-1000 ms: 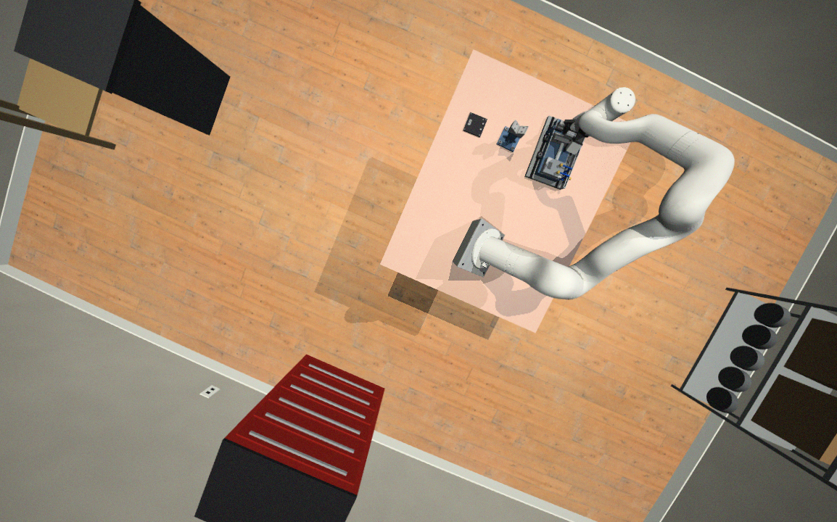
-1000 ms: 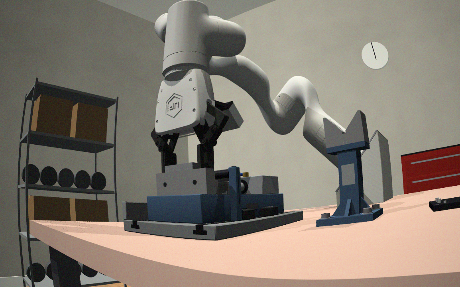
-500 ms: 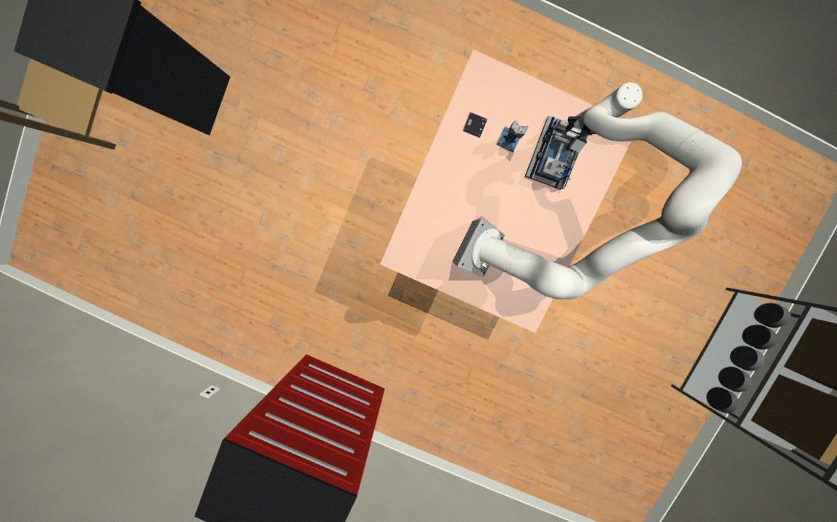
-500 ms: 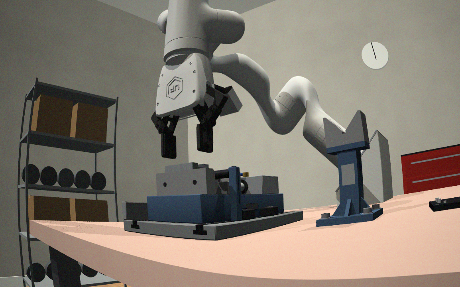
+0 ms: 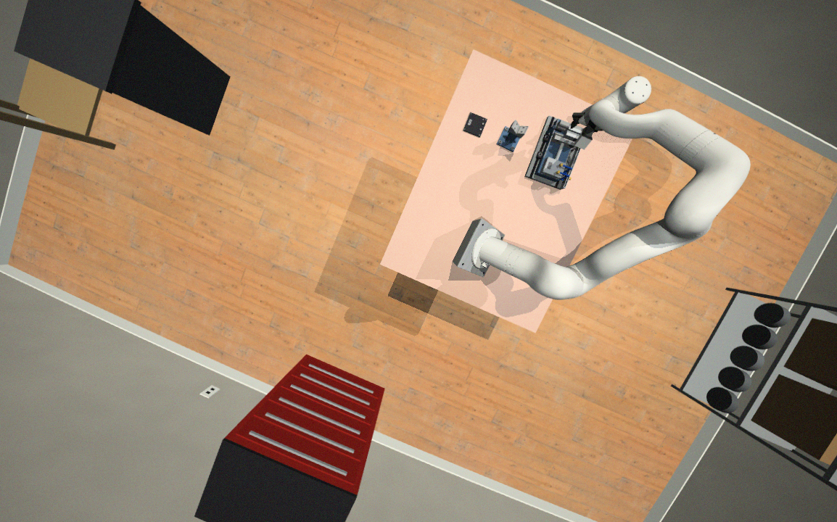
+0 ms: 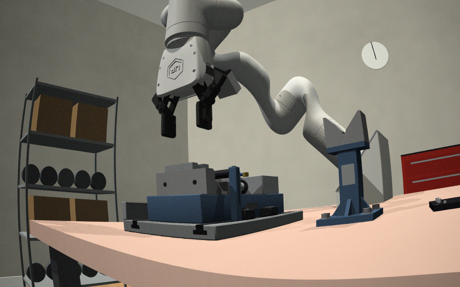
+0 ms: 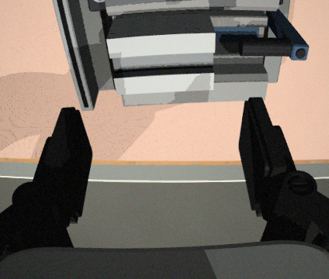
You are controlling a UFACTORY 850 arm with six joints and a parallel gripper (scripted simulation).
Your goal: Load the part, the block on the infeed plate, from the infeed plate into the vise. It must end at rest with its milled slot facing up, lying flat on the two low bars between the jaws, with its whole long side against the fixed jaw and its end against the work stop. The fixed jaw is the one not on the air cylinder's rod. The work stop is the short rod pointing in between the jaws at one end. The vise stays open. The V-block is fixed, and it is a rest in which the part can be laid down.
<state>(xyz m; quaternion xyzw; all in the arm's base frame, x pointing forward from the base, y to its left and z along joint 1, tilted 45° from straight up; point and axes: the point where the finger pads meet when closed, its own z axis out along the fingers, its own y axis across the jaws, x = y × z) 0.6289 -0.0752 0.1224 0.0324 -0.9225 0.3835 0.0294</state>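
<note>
Right now my hand is 80 mm above the part. The rest, counted from my hand: cylinder rod: 90 mm behind, 10 mm to the left, 100 mm below; moving jaw: 40 mm behind, 20 mm to the left, 100 mm below; work stop rod: 70 mm to the left, 90 mm below.
</note>
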